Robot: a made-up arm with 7 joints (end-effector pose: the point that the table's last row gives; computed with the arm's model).
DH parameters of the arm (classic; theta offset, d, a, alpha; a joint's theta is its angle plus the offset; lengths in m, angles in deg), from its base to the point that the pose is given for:
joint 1: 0 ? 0 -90
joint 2: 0 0 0 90
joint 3: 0 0.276 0.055 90
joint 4: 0 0 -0.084 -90
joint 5: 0 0.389 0 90
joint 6: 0 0 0.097 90
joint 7: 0 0 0 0
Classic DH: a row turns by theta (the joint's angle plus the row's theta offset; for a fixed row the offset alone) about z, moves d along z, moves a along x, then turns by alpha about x.
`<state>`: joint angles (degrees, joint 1 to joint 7).
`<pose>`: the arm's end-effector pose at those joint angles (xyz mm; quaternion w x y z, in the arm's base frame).
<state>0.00 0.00 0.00 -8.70 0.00 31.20 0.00</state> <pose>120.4 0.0 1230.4 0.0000 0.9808 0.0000 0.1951</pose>
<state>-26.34 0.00 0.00 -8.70 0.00 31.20 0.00</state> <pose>107.9 -53.4 1230.4 0.0444 0.9550 -0.2235 0.1900</pose>
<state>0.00 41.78 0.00 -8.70 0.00 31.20 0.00</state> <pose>563.1 0.0 969.5 0.0000 0.9859 0.0000 -0.1675</pose>
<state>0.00 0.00 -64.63 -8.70 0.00 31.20 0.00</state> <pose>51.6 -108.8 1230.4 0.1043 0.8289 -0.5243 0.1649</pose>
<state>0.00 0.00 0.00 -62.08 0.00 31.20 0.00</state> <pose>442.6 0.0 1002.6 0.0000 0.9639 0.0000 -0.2662</pose>
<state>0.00 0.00 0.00 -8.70 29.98 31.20 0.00</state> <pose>109.4 41.5 1232.0 0.0883 -0.9474 -0.2431 -0.1885</pose>
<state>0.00 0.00 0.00 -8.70 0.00 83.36 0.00</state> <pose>56.5 0.0 1286.8 0.0000 0.7952 0.0000 0.6064</pose>
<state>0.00 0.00 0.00 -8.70 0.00 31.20 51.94</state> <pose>120.4 0.0 1230.4 0.0854 -0.8817 0.4295 -0.1754</pose>
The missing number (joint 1, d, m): 0.52
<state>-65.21 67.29 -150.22 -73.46 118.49 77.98 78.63</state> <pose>-108.9 -384.0 1100.3 0.0239 -0.2240 -0.8396 0.4943</pose>
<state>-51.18 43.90 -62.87 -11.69 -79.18 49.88 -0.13</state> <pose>238.9 -452.5 1069.4 0.5917 0.0238 -0.7121 -0.3772</pose>
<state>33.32 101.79 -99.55 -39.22 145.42 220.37 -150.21</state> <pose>586.4 106.7 489.0 0.7919 0.4300 0.3015 0.3117</pose>
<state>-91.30 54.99 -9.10 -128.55 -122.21 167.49 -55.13</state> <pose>10.3 -270.5 215.7 0.0939 -0.7489 -0.6432 0.1289</pose>
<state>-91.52 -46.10 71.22 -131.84 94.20 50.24 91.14</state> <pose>453.7 -50.4 607.1 0.1982 -0.3815 0.7102 0.5575</pose>
